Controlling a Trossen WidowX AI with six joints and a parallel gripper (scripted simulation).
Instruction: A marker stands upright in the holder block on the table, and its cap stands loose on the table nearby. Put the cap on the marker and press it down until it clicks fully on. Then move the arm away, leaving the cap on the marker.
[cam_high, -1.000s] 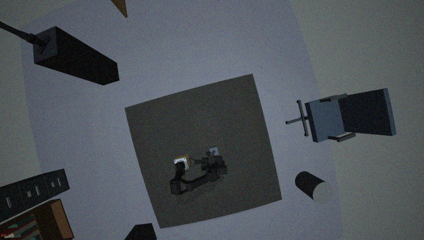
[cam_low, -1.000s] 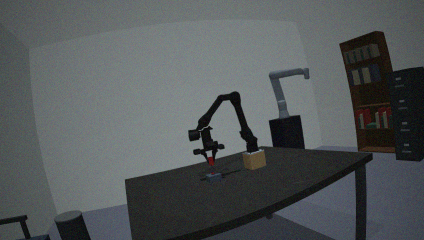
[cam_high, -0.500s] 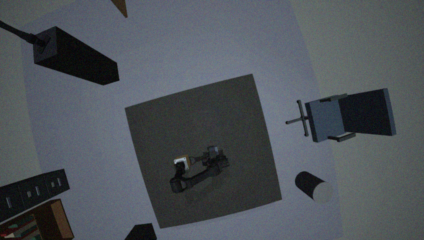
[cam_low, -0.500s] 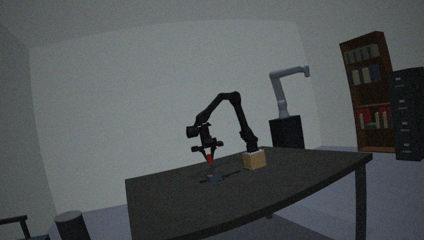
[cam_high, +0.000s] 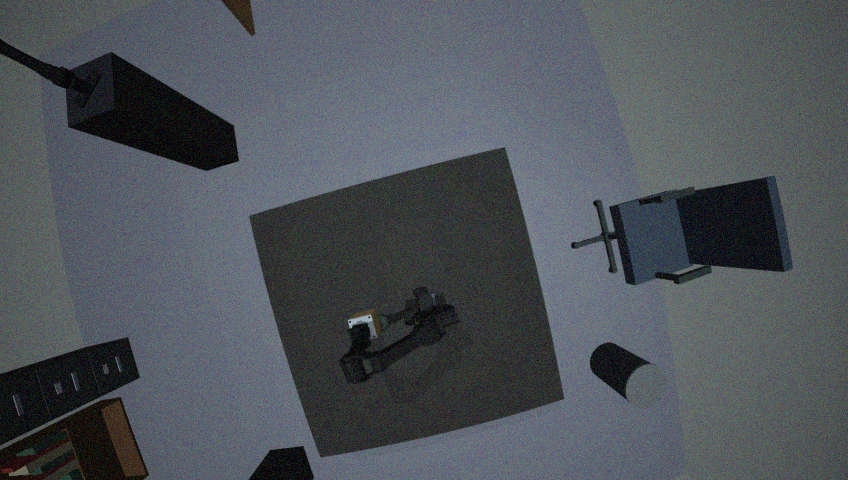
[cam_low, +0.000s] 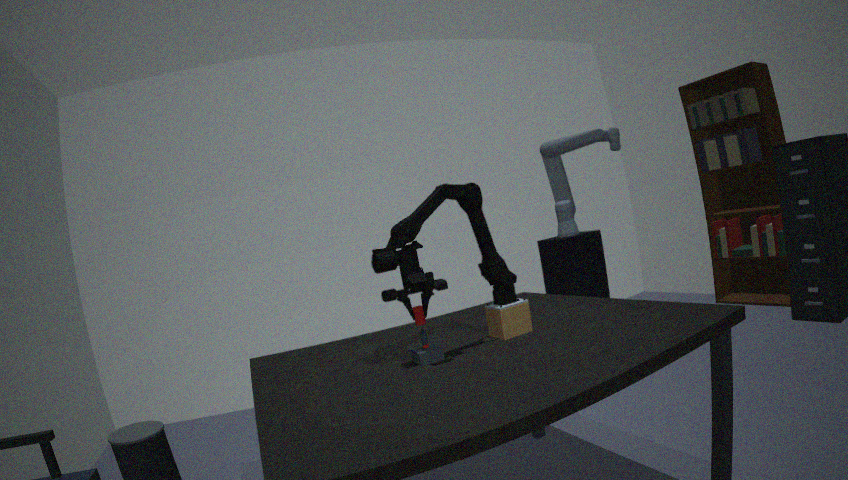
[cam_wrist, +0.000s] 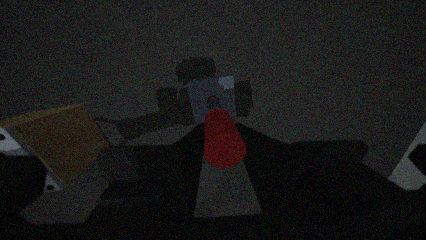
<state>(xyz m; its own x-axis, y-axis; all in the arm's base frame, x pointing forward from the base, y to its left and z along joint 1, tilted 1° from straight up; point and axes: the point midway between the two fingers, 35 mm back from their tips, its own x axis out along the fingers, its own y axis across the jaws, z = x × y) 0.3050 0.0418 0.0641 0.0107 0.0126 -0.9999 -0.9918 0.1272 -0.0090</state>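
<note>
Right now the grey holder block is 110 mm below my gripper tip. Round my gripper tip: red cap (10 mm above).
</note>
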